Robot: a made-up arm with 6 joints.
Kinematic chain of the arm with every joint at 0, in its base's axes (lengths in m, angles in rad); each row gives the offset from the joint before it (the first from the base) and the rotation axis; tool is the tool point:
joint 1: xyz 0 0 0.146 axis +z
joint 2: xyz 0 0.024 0 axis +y
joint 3: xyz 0 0 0.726 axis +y
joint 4: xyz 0 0 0.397 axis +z
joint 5: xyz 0 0 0 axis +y
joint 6: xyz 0 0 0.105 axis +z
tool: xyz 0 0 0
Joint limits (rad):
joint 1: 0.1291..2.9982
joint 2: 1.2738..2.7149
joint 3: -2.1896..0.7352
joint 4: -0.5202..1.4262
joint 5: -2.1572..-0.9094
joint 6: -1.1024..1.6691
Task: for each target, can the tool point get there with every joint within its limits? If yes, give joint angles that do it. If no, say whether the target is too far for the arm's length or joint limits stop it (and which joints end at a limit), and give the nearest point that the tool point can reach.
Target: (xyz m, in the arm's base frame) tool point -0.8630 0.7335 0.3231
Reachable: yes | joints 2.4104 1.5916 -0.2474 -0.0655 -1.1577 -0.2154
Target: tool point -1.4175 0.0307 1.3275
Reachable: no: too far | nearest point -0.9704 0.0742 0.7346 | short by 0.744 m
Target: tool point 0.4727 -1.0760 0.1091
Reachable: no: joint limits stop it (at a limit: joint 1, joint 3) | nearest point 0.5707 -0.0050 0.0828 | short by 1.076 m
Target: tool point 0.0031 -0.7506 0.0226
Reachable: no: joint limits stop it (at a limit: joint 1, joint 2, joint 3, joint 4) | nearest point -0.4202 -0.0157 -0.1400 | short by 0.864 m
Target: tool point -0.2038 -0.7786 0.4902
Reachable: no: joint limits stop it (at a limit: joint 1, joint 2, joint 3, joint 4) | nearest point -0.3120 -0.0302 0.5468 | short by 0.758 m
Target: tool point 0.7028 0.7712 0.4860
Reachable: yes | joints 0.8946 1.4744 -0.4819 1.0440 -1.4031 0.7137
